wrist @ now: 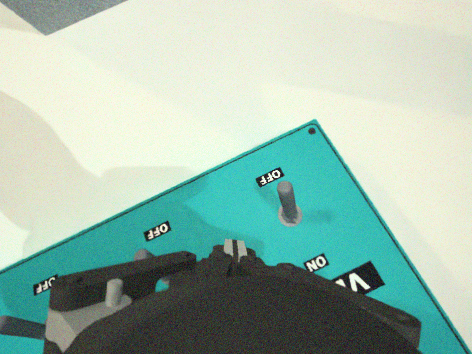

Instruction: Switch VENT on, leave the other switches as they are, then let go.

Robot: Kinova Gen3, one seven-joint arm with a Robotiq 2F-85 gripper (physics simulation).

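Frame: origin at the arm's base, x ahead, y left, z up, level; metres.
Seen in the pictures: gripper, fingertip midpoint: [232, 253].
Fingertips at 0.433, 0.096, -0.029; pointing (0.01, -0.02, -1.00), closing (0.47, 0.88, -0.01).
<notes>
Pixels of each thing's middle, then the offset from my fingertips to it, as dx, dy, dz. "*": a spot on its surface instead. Level surfaces: height alone.
- teal switch panel, its level: dz -0.064
- VENT switch lever, body centre: [288, 202] -0.015, +0.054, -0.026
- partly hidden name label, body centre: [332, 294] +0.068, +0.061, -0.023
- second lever, body centre: [155, 266] -0.005, -0.065, -0.026
- dark lever, body centre: [25, 328] +0.005, -0.185, -0.026
- third OFF label, surface spot: [45, 285] * -0.017, -0.187, -0.060
The teal switch panel [240, 180] lies below the gripper. The VENT switch lever [286, 200], a grey peg in a round collar, stands near the panel's upper right corner. Its tip points toward the side of its OFF label [270, 177]. Its ON label [316, 263] is on the opposite side, beside the partly hidden name label [361, 282], of which a V shows. My gripper [232, 253] is shut and empty, with its fingertips to the lower left of the lever and apart from it in the view.
A second lever [143, 254] shows partly behind the gripper, below another OFF label [157, 230]. A dark lever [19, 326] shows at the lower left, near a third OFF label [45, 285]. A grey box [55, 14] is at the top left. Soft shadows fall on the pale surface.
</notes>
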